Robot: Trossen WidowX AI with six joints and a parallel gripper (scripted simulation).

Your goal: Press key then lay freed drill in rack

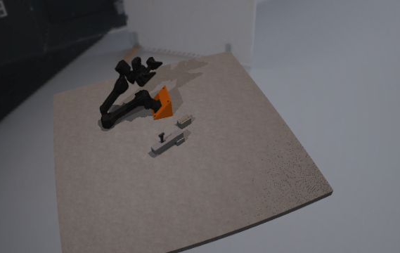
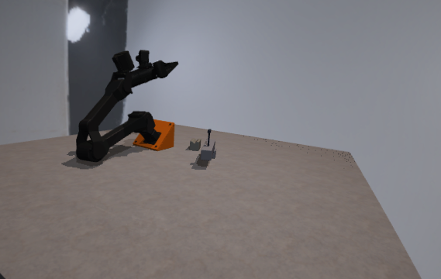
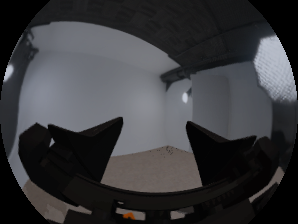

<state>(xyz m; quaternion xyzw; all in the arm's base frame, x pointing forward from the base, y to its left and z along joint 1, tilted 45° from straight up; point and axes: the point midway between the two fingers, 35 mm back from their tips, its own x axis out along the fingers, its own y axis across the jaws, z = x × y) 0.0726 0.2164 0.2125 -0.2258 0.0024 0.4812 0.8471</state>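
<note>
The dark upright piece is 220 mm ahead of my gripper tip, 70 mm to the right of it and 270 mm below it. The rest, counted from my gripper tip: grey rack 70 mm ahead, 90 mm to the left, 340 mm below; grey holder block 200 mm ahead, 30 mm to the right, 320 mm below; drill 200 mm ahead, 20 mm to the right, 310 mm below.
</note>
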